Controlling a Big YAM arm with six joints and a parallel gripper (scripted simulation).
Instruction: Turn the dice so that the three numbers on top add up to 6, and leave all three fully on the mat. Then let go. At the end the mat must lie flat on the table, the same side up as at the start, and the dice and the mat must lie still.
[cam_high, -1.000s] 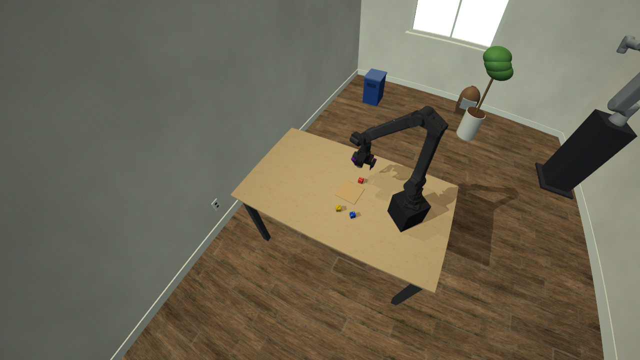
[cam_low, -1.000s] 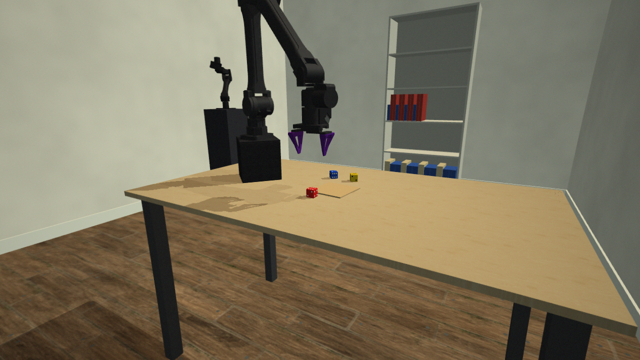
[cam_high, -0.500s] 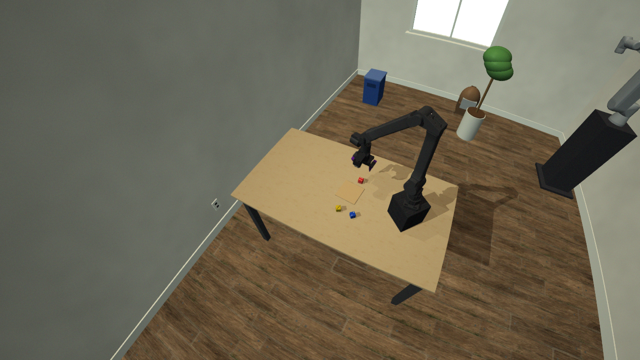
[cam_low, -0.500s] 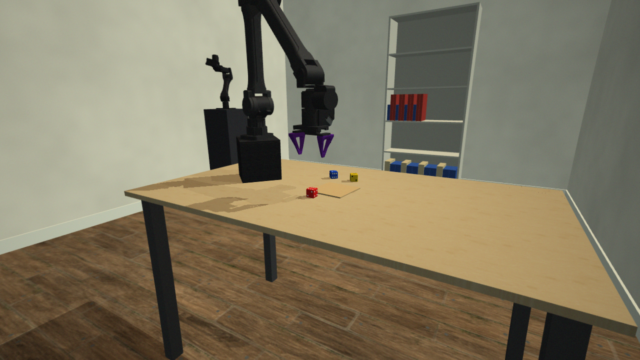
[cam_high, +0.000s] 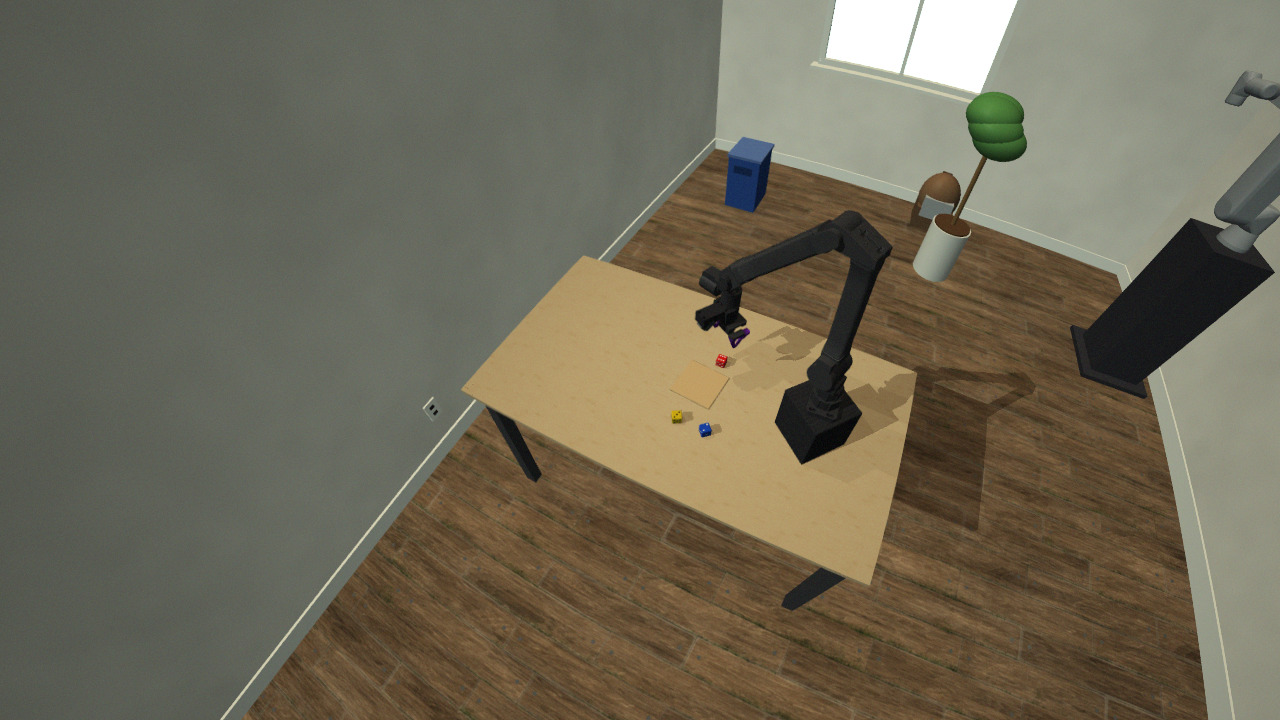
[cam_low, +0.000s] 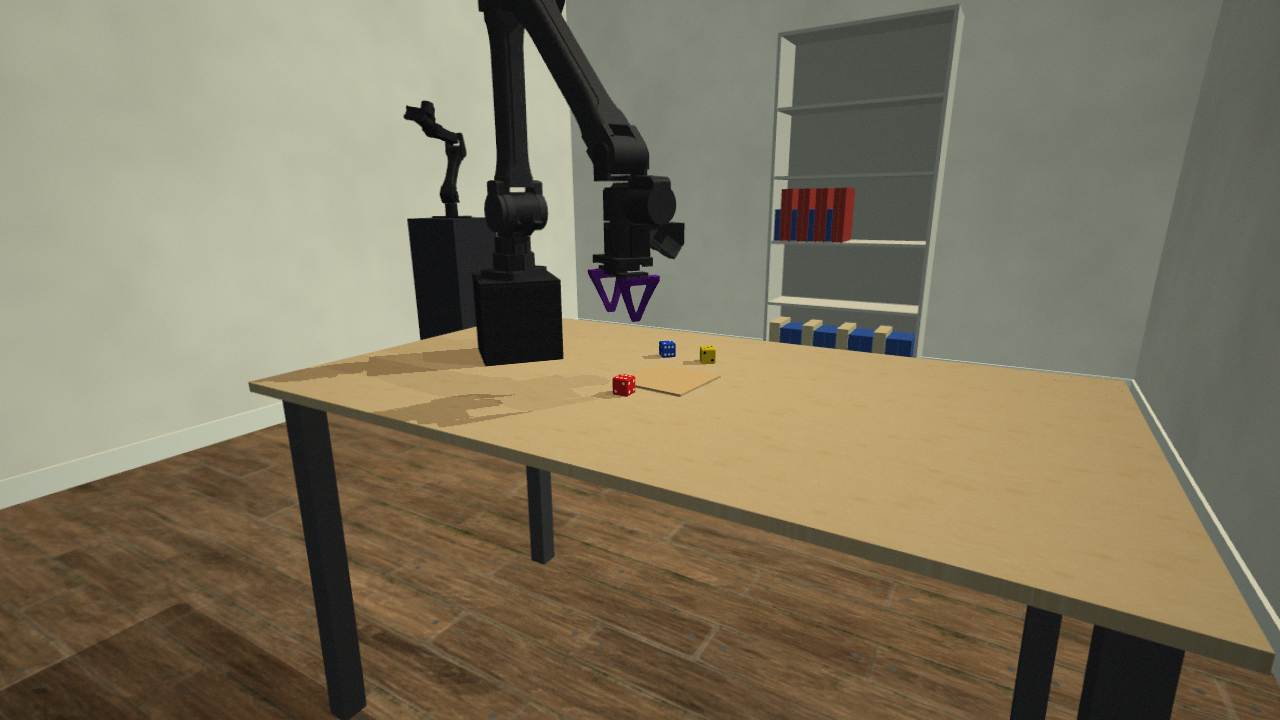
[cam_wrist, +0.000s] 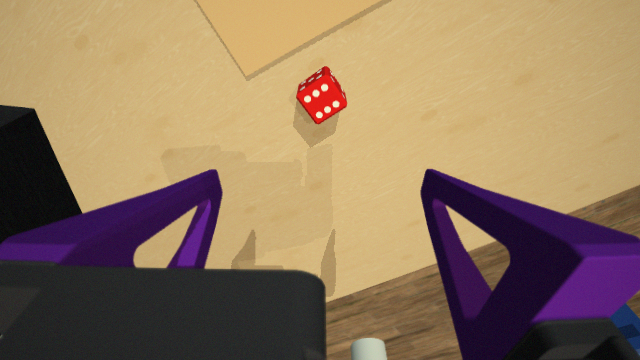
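Right now my hand is 130 mm above the red die. The rest, counted from my hand: blue die (40 mm behind, 260 mm to the left, 130 mm below); then yellow die (50 mm ahead, 260 mm to the left, 130 mm below); then tan mat (40 mm ahead, 100 mm to the left, 140 mm below).
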